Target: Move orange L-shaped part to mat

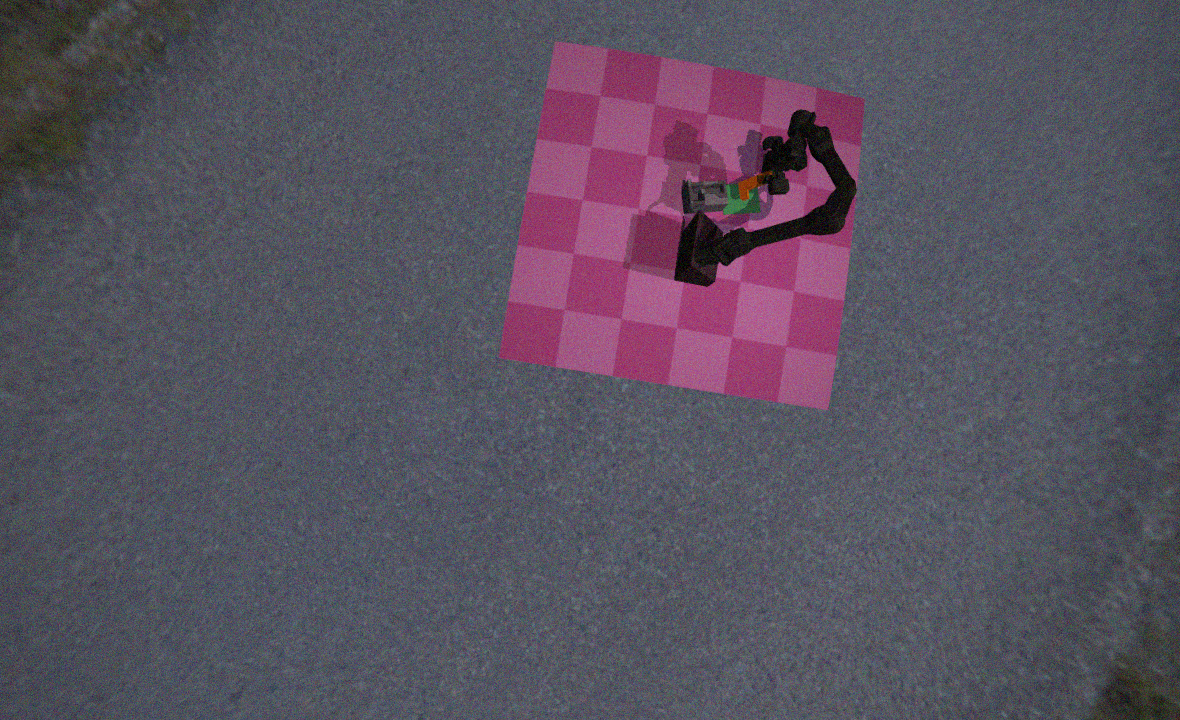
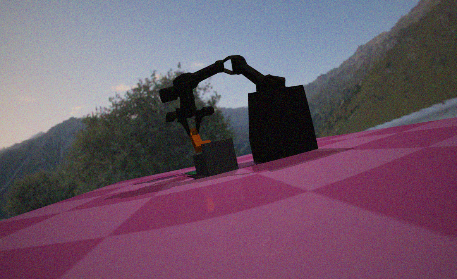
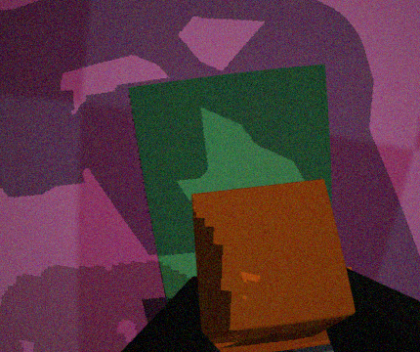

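Right now the green mat is 150 mm below my gripper tip, 20 mm to the left of it and 10 mm behind it. Round my gripper tip: orange L-shaped part (30 mm to the left, 30 mm below, 20 mm behind).
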